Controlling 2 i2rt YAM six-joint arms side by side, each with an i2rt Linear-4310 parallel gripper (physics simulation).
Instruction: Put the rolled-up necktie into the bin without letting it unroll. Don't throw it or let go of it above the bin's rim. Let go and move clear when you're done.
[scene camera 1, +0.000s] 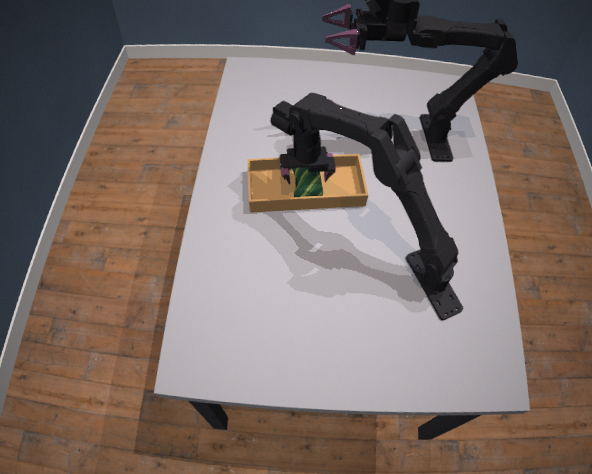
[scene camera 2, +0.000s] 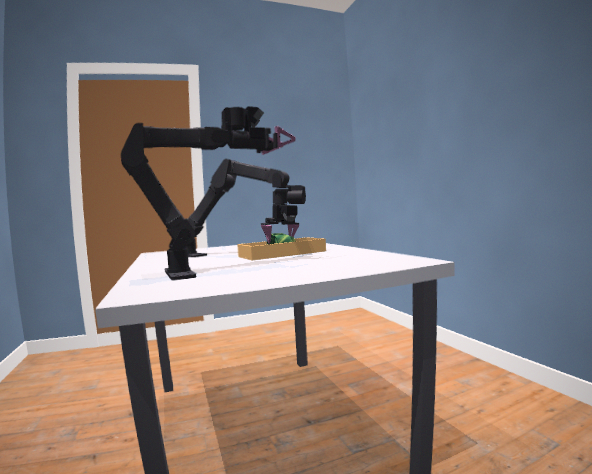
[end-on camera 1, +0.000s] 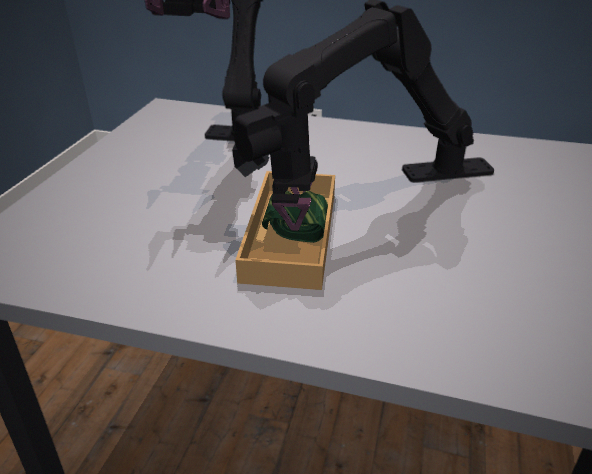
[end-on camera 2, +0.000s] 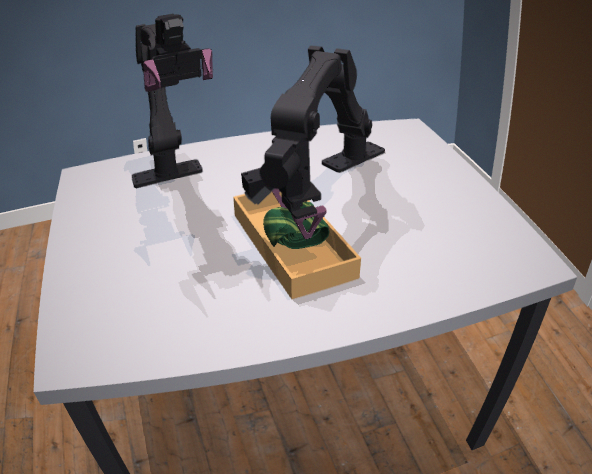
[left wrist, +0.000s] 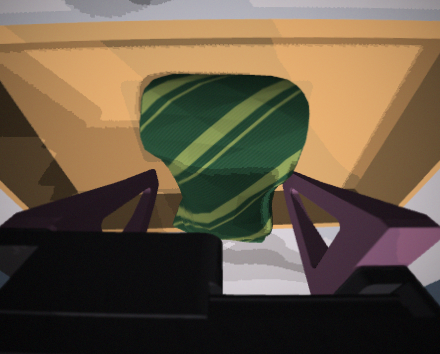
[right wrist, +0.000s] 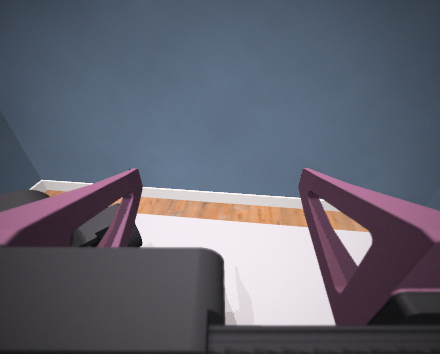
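The green striped necktie is rolled up inside the tan bin, near its middle. Its top shows above the rim in scene camera 2; its underside is hidden. My left gripper points down and is open, one finger on each side of the roll. In the left wrist view a gap shows at its left finger; the right fingertip is close to the roll. My right gripper is open and empty, high above the table.
The bin stands on the white table. Its walls surround the roll and the left fingers. The right arm's base and the left arm's base stand on the table. Shadows lie beside the bin.
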